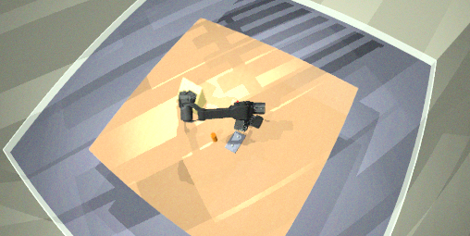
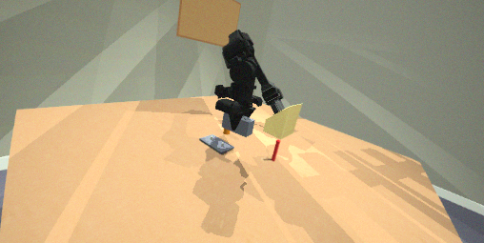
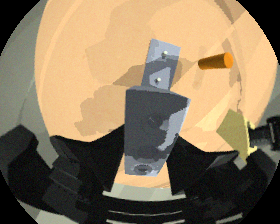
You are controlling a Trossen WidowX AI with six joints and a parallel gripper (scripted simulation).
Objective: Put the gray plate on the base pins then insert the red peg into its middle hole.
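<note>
The base lies 100 mm below my gripper tip, 90 mm to the right of it and 10 mm behind it. Round my gripper tip: red peg: 120 mm behind, 100 mm to the left, 70 mm below; then gray plate: 30 mm above; then orange cylinder: 140 mm to the right, 120 mm behind, 70 mm below.
</note>
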